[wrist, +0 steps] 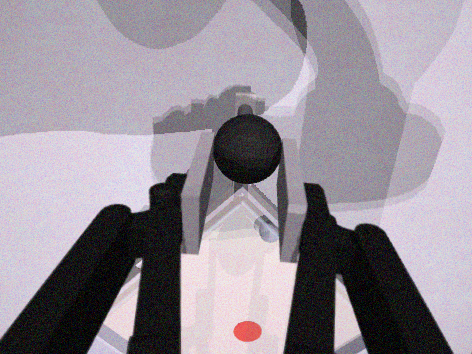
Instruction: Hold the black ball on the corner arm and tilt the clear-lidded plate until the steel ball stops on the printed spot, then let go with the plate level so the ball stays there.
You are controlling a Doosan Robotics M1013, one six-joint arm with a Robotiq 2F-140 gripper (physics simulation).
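The black ball (247, 149) sits between the two grey finger pads of my gripper (246, 159), which is shut on it. The corner arm shows in part as a dark stub behind the ball, above the plate's near corner. The clear-lidded plate (220, 300) lies below, with a pale floor and one corner pointing up the view; my fingers cover parts of its sides. The printed red spot (247, 331) is near the bottom of the view. The steel ball (268, 231) is near the plate's top corner, by the right-hand wall, partly behind the right finger and apart from the spot.
A pale surface (65, 170) surrounds the plate. Broad grey shadows of the arm and gripper lie across it at the top and right. Faint shadows also fall on the plate's floor.
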